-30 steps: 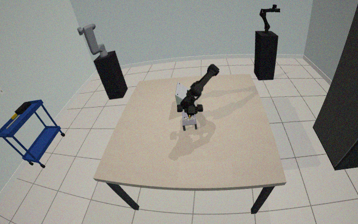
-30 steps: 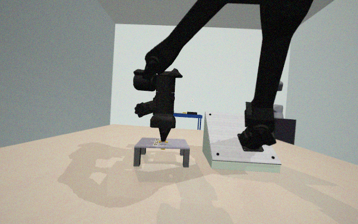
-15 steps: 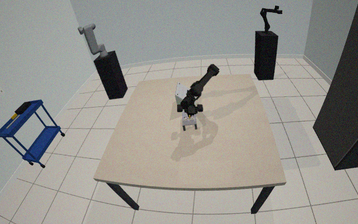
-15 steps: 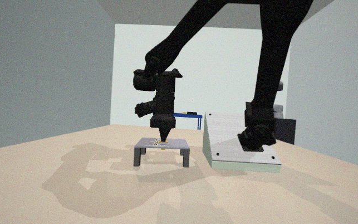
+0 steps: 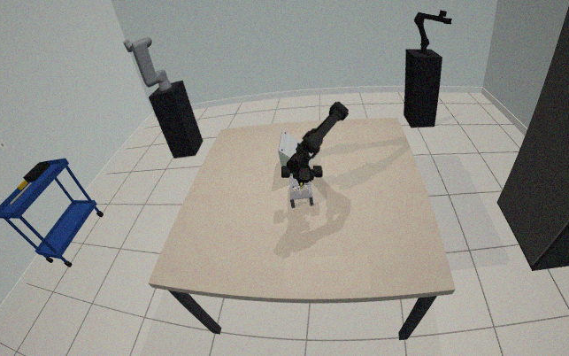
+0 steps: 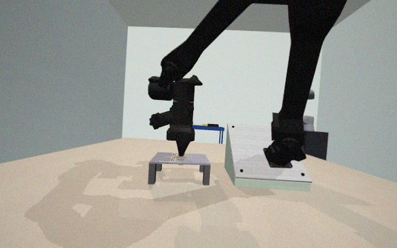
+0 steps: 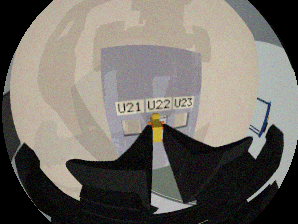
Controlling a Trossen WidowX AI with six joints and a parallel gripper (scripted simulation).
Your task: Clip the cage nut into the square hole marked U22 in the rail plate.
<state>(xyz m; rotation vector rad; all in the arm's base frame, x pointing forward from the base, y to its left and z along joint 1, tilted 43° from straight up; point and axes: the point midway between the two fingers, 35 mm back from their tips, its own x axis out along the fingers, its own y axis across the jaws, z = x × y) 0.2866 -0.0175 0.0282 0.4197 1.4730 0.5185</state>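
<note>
Right now my gripper tip is 1 cm above the cage nut.
</note>
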